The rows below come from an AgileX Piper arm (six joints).
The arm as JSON. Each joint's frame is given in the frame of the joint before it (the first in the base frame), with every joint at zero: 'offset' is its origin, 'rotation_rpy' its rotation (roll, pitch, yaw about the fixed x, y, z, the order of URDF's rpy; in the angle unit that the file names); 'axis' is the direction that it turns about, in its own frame. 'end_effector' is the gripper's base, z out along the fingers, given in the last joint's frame.
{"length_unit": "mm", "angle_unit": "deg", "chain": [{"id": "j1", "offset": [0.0, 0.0, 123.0], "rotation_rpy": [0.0, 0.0, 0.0], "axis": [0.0, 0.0, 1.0]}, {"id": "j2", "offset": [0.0, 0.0, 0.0], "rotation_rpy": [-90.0, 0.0, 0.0], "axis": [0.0, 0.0, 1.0]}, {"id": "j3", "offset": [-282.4, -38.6, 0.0], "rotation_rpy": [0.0, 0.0, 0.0], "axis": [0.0, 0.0, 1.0]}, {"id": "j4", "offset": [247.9, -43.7, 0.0], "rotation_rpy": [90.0, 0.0, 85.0], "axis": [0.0, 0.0, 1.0]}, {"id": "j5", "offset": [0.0, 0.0, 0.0], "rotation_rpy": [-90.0, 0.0, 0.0], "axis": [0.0, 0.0, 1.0]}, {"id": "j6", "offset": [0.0, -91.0, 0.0], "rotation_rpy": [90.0, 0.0, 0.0], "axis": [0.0, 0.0, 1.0]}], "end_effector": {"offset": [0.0, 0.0, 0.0], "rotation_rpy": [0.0, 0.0, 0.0]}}
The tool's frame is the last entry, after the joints.
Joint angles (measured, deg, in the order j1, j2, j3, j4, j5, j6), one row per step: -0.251 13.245 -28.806 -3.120 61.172 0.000; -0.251 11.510 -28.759 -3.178 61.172 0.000; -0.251 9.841 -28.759 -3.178 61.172 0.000; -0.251 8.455 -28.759 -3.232 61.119 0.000; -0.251 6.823 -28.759 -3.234 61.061 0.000; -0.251 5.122 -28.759 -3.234 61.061 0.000; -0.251 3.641 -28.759 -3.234 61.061 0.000; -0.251 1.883 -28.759 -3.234 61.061 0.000; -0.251 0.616 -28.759 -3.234 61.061 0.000; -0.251 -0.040 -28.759 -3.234 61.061 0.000; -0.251 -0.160 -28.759 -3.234 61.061 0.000; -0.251 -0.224 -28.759 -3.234 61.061 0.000; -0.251 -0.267 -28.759 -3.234 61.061 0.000
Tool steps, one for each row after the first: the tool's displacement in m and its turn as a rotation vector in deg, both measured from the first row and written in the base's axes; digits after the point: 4 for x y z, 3 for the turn. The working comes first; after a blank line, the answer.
Tool pose at each row, in the base's axes (x y z in m, rotation vector in deg; the steps are taken from these numbers as rounded here): 0.0301 -0.0045 0.2748 0.004 130.576 -4.035; 0.0255 -0.0045 0.2754 0.055 128.887 -4.091; 0.0211 -0.0045 0.2760 0.110 127.218 -4.074; 0.0174 -0.0046 0.2766 0.151 125.779 -4.125; 0.0131 -0.0045 0.2771 0.202 124.089 -4.109; 0.0085 -0.0045 0.2774 0.258 122.389 -4.089; 0.0045 -0.0045 0.2776 0.305 120.908 -4.072; -0.0002 -0.0045 0.2776 0.361 119.151 -4.052; -0.0037 -0.0045 0.2776 0.401 117.884 -4.037; -0.0054 -0.0045 0.2775 0.421 117.228 -4.029; -0.0058 -0.0045 0.2775 0.425 117.108 -4.027; -0.0059 -0.0045 0.2775 0.427 117.044 -4.027; -0.0061 -0.0045 0.2775 0.428 117.001 -4.026

-0.0046 0.0000 0.0006 -0.062 -1.688 -0.021; -0.0090 0.0000 0.0012 -0.069 -3.357 -0.022; -0.0127 -0.0001 0.0018 -0.126 -4.795 -0.041; -0.0170 0.0000 0.0023 -0.136 -6.486 -0.040; -0.0216 0.0000 0.0026 -0.142 -8.186 -0.042; -0.0256 0.0000 0.0028 -0.148 -9.668 -0.043; -0.0303 0.0000 0.0028 -0.156 -11.425 -0.045; -0.0338 0.0000 0.0028 -0.161 -12.693 -0.046; -0.0355 0.0000 0.0027 -0.163 -13.349 -0.047; -0.0359 0.0000 0.0027 -0.163 -13.469 -0.047; -0.0360 0.0000 0.0027 -0.164 -13.533 -0.047; -0.0362 0.0000 0.0027 -0.164 -13.576 -0.047
